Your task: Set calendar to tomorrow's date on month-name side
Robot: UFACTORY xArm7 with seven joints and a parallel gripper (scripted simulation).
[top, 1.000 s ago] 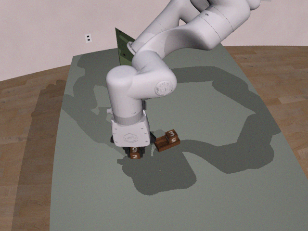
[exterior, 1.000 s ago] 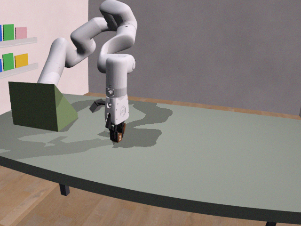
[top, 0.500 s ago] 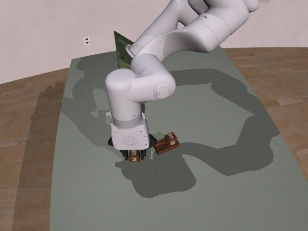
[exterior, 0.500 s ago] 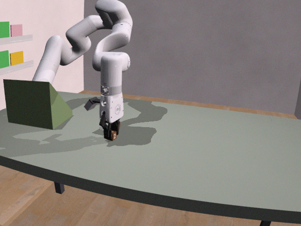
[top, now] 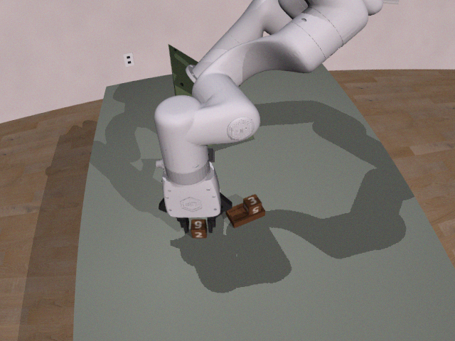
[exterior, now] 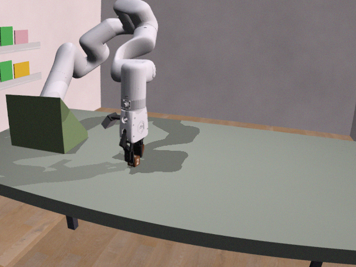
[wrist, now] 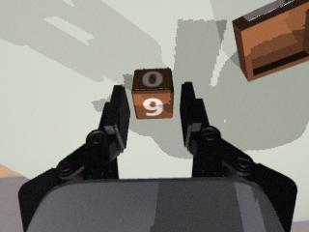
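Now: hand 20 mm above the brown cube. Also, from my hand: tray (30 mm behind, 100 mm to the left, 30 mm below).
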